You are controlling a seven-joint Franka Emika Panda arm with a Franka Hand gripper.
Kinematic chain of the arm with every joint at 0, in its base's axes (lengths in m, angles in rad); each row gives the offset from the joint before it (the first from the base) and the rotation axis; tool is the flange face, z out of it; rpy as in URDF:
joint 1: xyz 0 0 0.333 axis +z
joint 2: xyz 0 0 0 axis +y
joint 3: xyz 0 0 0.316 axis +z
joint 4: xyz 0.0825 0 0 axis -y
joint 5: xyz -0.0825 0 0.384 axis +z
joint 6: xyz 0 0 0 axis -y
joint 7: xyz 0.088 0 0 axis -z
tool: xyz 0 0 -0.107 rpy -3.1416 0 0
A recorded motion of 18 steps. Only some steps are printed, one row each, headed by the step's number.
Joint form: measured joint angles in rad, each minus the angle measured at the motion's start. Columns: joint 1, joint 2, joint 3, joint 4, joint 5, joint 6, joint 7.
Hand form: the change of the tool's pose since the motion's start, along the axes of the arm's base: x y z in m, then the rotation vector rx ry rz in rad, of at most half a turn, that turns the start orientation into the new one. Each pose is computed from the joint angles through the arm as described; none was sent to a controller.
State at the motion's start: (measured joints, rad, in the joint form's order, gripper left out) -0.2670 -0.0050 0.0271 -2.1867 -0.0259 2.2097 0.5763
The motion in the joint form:
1: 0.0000 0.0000 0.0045 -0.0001 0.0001 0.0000 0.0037
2: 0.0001 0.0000 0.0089 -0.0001 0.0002 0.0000 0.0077
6: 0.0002 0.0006 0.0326 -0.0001 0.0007 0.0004 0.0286
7: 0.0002 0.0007 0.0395 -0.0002 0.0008 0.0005 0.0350
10: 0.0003 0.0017 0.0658 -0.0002 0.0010 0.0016 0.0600
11: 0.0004 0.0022 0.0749 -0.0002 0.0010 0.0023 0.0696
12: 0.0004 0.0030 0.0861 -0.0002 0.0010 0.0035 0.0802
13: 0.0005 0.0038 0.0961 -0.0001 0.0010 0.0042 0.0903
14: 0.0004 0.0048 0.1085 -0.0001 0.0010 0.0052 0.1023
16: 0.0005 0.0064 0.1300 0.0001 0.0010 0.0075 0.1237
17: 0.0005 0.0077 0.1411 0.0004 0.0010 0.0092 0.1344
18: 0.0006 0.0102 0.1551 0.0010 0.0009 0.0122 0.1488
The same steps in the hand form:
1: 0.0005 0.0023 0.0000 0.0002 0.0000 0.0007
2: 0.0011 0.0047 0.0000 0.0003 -0.0001 0.0012
6: 0.0040 0.0171 -0.0003 0.0012 -0.0006 0.0038
7: 0.0047 0.0207 -0.0004 0.0014 -0.0006 0.0043
10: 0.0075 0.0345 -0.0009 0.0021 -0.0014 0.0056
11: 0.0085 0.0393 -0.0011 0.0023 -0.0018 0.0052
12: 0.0096 0.0452 -0.0014 0.0026 -0.0025 0.0058
13: 0.0105 0.0505 -0.0017 0.0029 -0.0028 0.0059
14: 0.0116 0.0570 -0.0021 0.0034 -0.0031 0.0062
16: 0.0134 0.0684 -0.0027 0.0041 -0.0045 0.0065
17: 0.0143 0.0743 -0.0031 0.0046 -0.0055 0.0069
18: 0.0156 0.0817 -0.0038 0.0053 -0.0070 0.0067

